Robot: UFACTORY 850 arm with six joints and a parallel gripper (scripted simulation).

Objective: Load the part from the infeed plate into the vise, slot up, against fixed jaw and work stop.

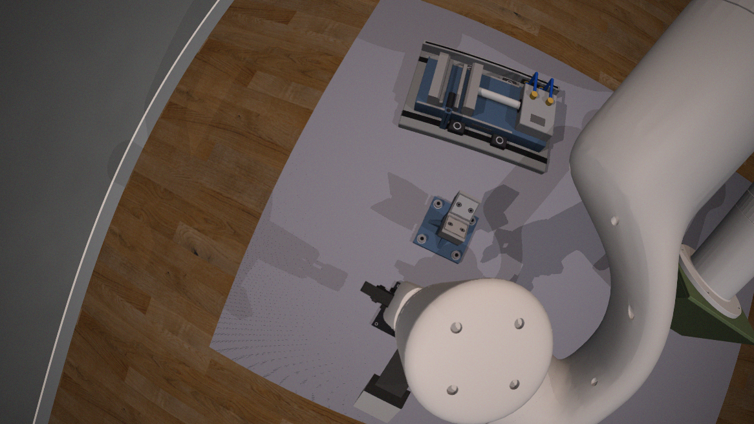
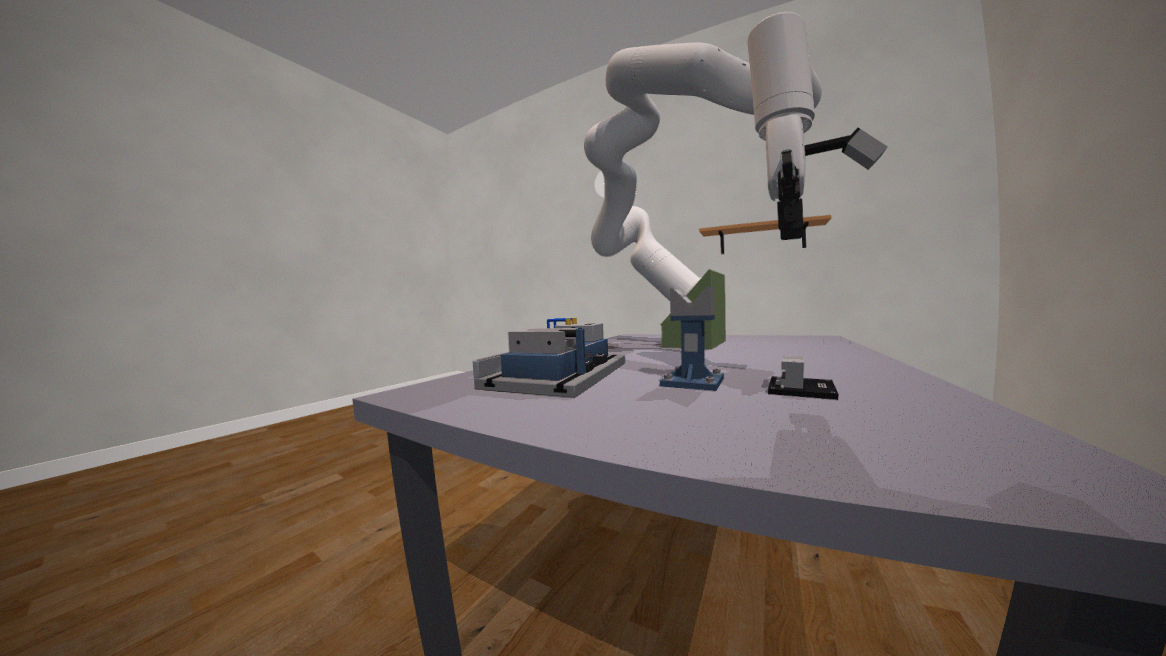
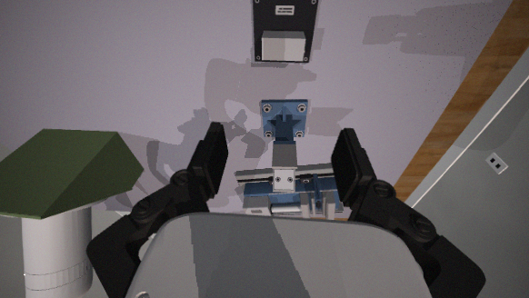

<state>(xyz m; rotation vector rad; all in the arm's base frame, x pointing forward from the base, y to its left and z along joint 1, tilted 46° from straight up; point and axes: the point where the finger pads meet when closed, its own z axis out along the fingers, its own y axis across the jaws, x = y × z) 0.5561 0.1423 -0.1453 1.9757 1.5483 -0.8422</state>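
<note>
My hand is 220 mm above the part and 10 mm to the left of it. Round my hand: moving jaw 400 mm to the right, 170 mm below, 20 mm ahead; work stop 350 mm to the right, 160 mm below, 50 mm ahead; black infeed plate 240 mm below, 10 mm to the left.
</note>
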